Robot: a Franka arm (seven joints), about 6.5 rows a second.
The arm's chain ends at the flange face. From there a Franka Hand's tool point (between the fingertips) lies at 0.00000 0.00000 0.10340 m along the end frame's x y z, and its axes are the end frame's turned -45 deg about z.
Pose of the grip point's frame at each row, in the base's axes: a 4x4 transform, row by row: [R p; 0 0 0 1], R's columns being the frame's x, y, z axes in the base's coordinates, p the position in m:
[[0.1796 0.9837 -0.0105 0.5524], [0.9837 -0.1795 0.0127 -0.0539], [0.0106 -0.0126 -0.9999 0.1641], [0 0 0 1]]
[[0.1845 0.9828 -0.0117 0.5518], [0.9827 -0.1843 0.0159 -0.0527], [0.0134 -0.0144 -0.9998 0.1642], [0 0 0 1]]
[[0.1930 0.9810 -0.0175 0.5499], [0.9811 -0.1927 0.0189 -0.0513], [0.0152 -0.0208 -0.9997 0.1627], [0 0 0 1]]
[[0.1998 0.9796 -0.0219 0.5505], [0.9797 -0.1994 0.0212 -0.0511], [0.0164 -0.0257 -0.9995 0.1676], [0 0 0 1]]
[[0.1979 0.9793 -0.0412 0.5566], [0.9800 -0.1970 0.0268 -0.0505], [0.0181 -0.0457 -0.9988 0.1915], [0 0 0 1]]
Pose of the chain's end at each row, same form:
[[0.8226 0.5686 -0.0105 0.5535], [0.5687 -0.8225 0.0127 -0.0552], [-0.0014 -0.0164 -0.9999 0.2675], [0 0 0 1]]
[[0.8254 0.5645 -0.0117 0.5530], [0.5646 -0.8252 0.0159 -0.0543], [-0.0007 -0.0197 -0.9998 0.2676], [0 0 0 1]]
[[0.8301 0.5572 -0.0175 0.5517], [0.5575 -0.8300 0.0189 -0.0533], [-0.0040 -0.0255 -0.9997 0.2661], [0 0 0 1]]
[[0.8340 0.5514 -0.0219 0.5528], [0.5518 -0.8337 0.0212 -0.0533], [-0.0066 -0.0298 -0.9995 0.2709], [0 0 0 1]]
[[0.8324 0.5525 -0.0412 0.5609], [0.5537 -0.8323 0.0268 -0.0533], [-0.0195 -0.0451 -0.9988 0.2948], [0 0 0 1]]

